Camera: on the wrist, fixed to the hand. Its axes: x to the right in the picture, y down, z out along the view.
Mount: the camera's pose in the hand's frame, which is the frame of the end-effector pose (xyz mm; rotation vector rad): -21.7 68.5 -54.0 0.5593 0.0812 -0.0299
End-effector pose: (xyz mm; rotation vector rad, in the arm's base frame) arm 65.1 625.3 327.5 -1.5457 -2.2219 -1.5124
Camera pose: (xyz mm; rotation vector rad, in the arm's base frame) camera 101.6 573.3 391.0 -1.2522 -2.3444 -0.8225
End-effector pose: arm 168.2 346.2 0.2 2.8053 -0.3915 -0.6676
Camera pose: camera 160.8 297.3 75.3 -2.7630 0.4951 0.4171
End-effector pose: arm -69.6 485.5 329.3 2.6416 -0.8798 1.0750
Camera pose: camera -153.1 458.6 349.0 -2.4659 0.4793 -1.3210
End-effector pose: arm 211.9 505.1 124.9 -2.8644 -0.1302 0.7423
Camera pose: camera 222.1 427.0 168.2 -2.3475 0.0419 0.5468
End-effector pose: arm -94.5 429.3 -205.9 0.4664 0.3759 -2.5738
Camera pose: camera -27.8 399.5 -258.2 0.7617 -0.3285 -2.6733
